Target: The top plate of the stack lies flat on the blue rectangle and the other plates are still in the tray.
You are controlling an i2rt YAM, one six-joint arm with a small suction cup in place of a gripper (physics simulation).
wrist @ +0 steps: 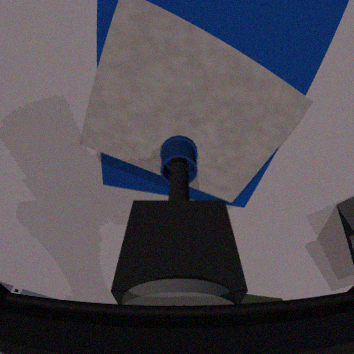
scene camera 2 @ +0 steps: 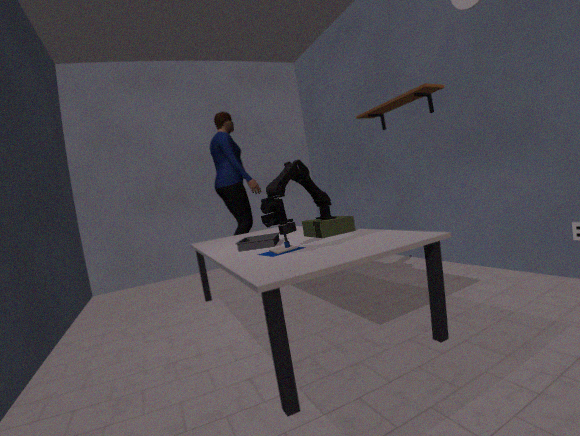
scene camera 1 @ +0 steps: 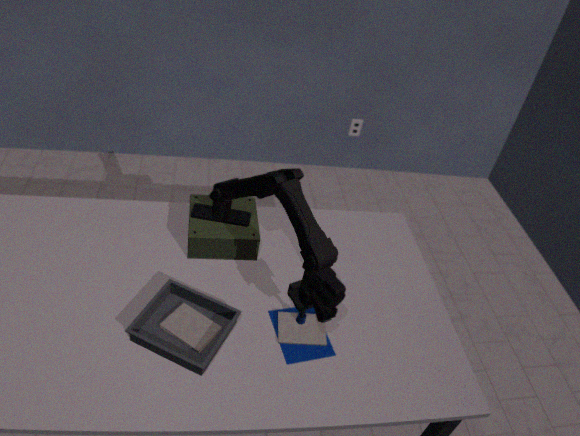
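Seen in the pictures: hand, its tool point: (wrist: 178, 146) (scene camera 2: 288, 248) (scene camera 1: 300, 322); arm's base, origin of its link: (scene camera 2: 325, 218) (scene camera 1: 221, 215).
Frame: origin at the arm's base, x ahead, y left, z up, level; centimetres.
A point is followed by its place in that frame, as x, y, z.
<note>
A pale square plate (scene camera 1: 302, 332) {36.7, 31.7, -8.3} (scene camera 2: 280, 251) {37.7, 37.8, -8.4} (wrist: 182, 91) {36.5, 33.1, -8.3} lies flat on the blue rectangle (scene camera 1: 309, 352) {42.7, 34.3, -9.3} (scene camera 2: 267, 253) {43.1, 30.6, -9.3} (wrist: 267, 31) {42.6, 30.7, -9.3}, turned against it so that its corners reach past the blue onto the table. My suction cup (scene camera 1: 299, 319) (scene camera 2: 286, 244) (wrist: 178, 152) presses on the plate close to its near edge and holds it. The grey tray (scene camera 1: 163, 349) {53.2, -5.6, -4.5} (scene camera 2: 256, 241) {45.4, 9.0, -5.1} (wrist: 345, 214) {36.4, 11.9, -7.7} stands to the left in scene camera 1, with the other plates (scene camera 1: 190, 326) {41.6, -0.8, -8.0} stacked inside it.
The arm's green base block (scene camera 1: 222, 239) {11.1, 2.6, -0.3} (scene camera 2: 327, 227) {4.5, 13.8, -4.0} stands behind the tray and rectangle. A person in a blue top (scene camera 2: 228, 169) stands behind the table. A wooden shelf (scene camera 2: 401, 99) hangs high on the wall.
</note>
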